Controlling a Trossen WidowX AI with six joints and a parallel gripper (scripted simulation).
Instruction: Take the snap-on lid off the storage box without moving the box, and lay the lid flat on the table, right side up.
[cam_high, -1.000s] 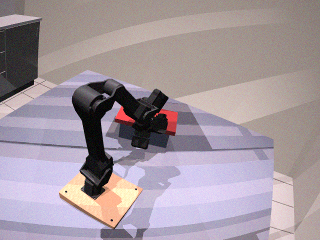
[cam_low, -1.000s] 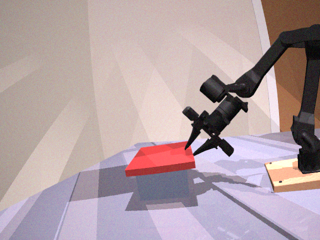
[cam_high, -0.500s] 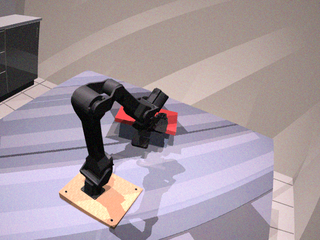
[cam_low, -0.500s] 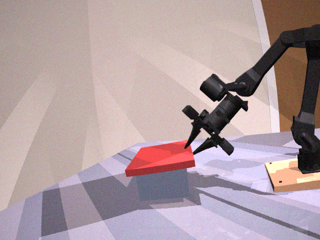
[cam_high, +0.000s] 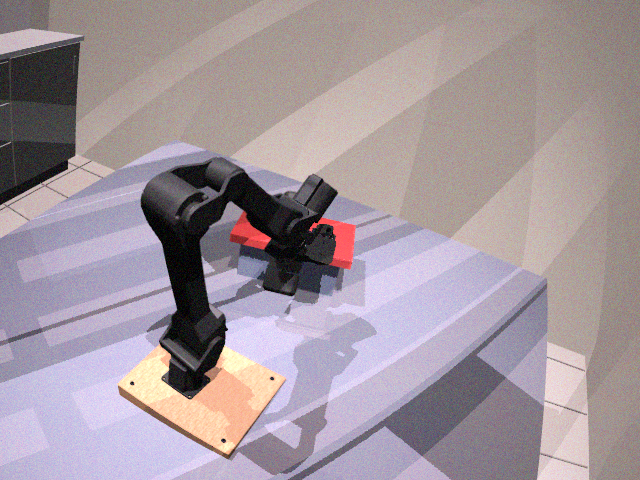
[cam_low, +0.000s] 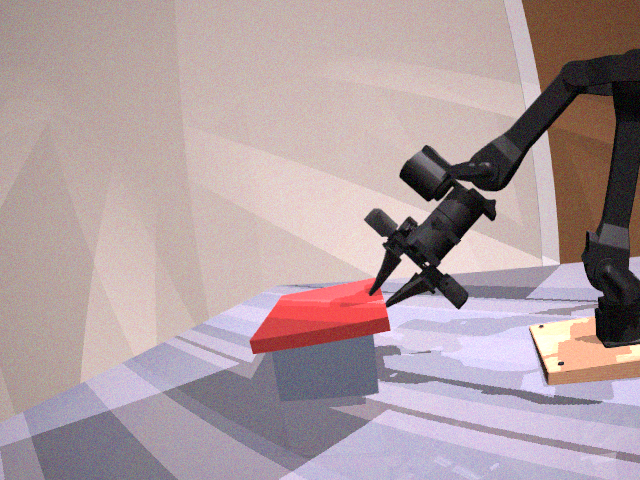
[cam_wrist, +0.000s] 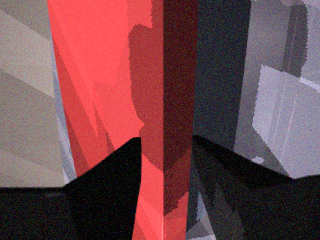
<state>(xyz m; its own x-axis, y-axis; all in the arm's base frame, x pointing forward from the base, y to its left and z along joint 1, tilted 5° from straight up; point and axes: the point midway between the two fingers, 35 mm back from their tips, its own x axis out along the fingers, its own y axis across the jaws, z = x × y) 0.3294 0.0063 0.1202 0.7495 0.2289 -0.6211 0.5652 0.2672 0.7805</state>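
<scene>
The red lid is 70 mm ahead of my gripper tip and 20 mm to the left of it. Also, from my gripper tip: grey-blue storage box (70 mm ahead, 50 mm below, 20 mm to the left).
</scene>
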